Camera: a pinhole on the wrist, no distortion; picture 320 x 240 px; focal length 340.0 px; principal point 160.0 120.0 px. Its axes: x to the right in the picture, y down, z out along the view. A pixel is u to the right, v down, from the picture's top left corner.
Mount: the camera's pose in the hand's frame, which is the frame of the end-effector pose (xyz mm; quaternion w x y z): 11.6 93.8 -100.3 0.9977 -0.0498 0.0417 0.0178
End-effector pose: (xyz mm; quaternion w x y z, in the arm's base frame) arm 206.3 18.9 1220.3 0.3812 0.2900 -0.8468 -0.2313
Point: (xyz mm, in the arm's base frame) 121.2 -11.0 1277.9
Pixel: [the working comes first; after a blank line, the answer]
In the camera's frame: 71.1 -68.8 127.2

outside the picture
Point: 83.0 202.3 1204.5
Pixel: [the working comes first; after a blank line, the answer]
In the camera's frame: -93.1 47.6 236.0

25.9 188.6
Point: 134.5 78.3 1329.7
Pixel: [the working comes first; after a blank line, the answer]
In the camera's frame: 36.1 27.1 107.1

274.4 206.0
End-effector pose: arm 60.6 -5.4 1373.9 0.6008 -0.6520 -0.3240 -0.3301
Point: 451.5 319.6 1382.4
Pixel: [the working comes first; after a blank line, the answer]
In the camera's frame: 195.3 146.2 474.9

299.8 224.7
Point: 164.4 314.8 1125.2
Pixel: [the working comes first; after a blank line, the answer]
In the camera's frame: -181.0 73.3 434.3

18.3 177.4
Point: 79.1 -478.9 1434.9
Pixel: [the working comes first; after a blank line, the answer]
In the camera's frame: 65.9 -45.4 -376.9

behind the camera
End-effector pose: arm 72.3 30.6 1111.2 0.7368 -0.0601 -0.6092 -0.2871
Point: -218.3 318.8 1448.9
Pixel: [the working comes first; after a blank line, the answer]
In the camera's frame: 129.7 26.3 580.6

235.9 135.4
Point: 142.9 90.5 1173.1
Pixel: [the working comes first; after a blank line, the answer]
In the camera's frame: 24.9 -2.2 83.7

261.1 110.9
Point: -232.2 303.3 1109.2
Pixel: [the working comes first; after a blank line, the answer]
In the camera's frame: -178.2 -61.3 465.0

29.7 75.2
